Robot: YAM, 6 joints.
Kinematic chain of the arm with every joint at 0, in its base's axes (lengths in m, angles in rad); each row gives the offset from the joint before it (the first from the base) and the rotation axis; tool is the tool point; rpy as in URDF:
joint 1: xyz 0 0 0.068 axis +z
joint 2: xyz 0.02 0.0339 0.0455 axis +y
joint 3: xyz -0.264 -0.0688 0 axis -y
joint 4: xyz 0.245 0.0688 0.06 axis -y
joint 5: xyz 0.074 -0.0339 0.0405 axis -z
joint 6: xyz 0.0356 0 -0.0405 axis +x
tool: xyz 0 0 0 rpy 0 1.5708 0
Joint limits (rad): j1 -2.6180..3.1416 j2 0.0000..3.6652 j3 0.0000..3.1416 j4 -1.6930..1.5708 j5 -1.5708..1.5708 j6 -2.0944..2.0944
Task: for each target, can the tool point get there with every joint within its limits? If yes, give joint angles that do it. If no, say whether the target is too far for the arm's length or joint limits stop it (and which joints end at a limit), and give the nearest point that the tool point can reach.
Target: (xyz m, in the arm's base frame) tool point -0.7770 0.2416 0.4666
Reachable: no: too far | nearest point -0.5651 0.1757 0.3679 | short by 0.243 m
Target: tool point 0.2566 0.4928 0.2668
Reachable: yes | joints 1.0631 2.3698 1.8831 0.7806 -0.4443 0.1808
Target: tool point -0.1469 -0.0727 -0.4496
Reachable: no: joint limits stop it (at a limit: joint 1, joint 2) | nearest point -0.1563 -0.0865 -0.3733 | short by 0.078 m
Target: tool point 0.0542 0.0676 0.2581
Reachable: yes | joints 0.5303 0.5157 0.6334 -1.0547 -1.0494 0.7119
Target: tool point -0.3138 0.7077 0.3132
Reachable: no: too far | nearest point -0.2533 0.5713 0.2737 | short by 0.154 m
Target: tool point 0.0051 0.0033 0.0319
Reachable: yes | joints 1.3156 2.7631 0.2980 -0.8700 0.1161 -0.4973
